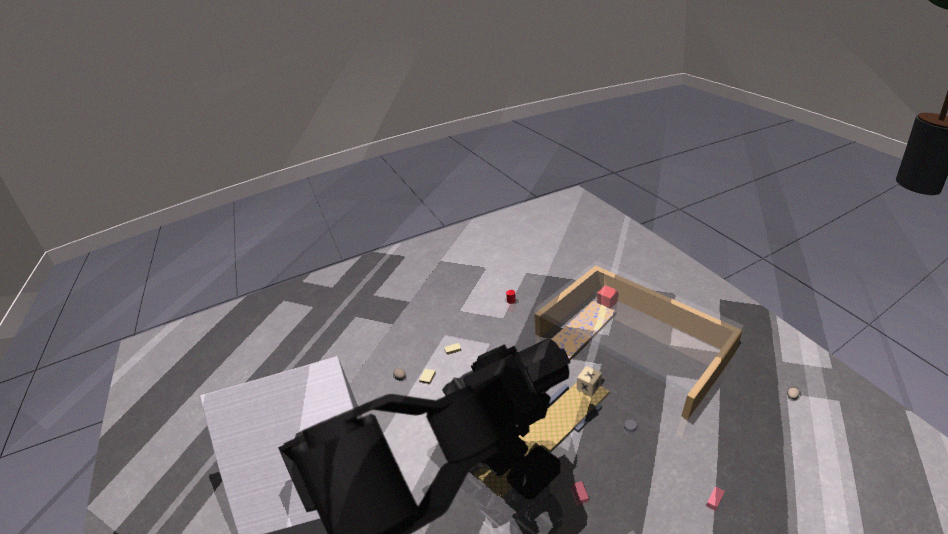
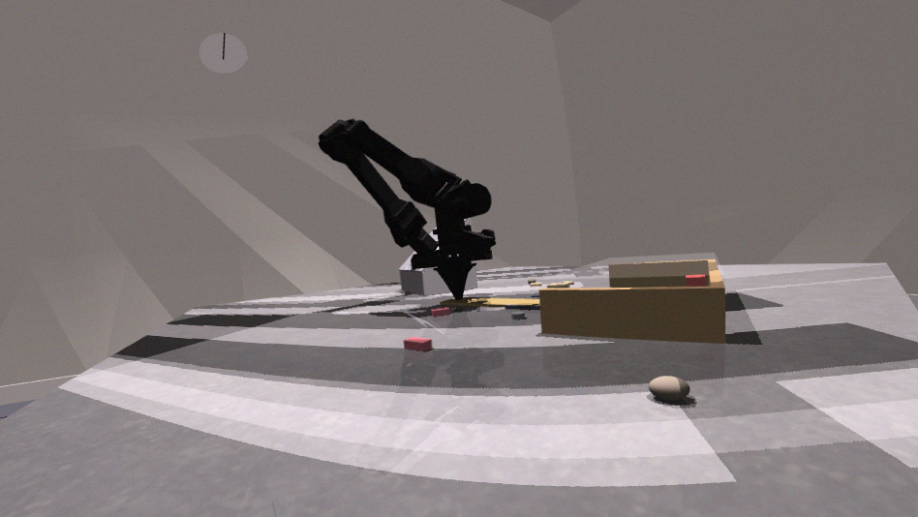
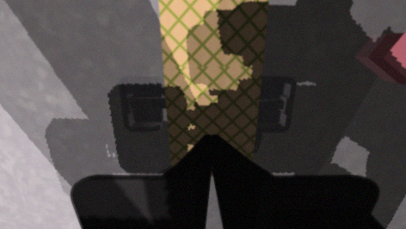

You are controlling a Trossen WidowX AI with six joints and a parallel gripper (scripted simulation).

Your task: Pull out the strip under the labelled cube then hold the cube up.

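My gripper tip is now 100 mm short of the yellow cross-hatched strip and 30 mm to the right of it.
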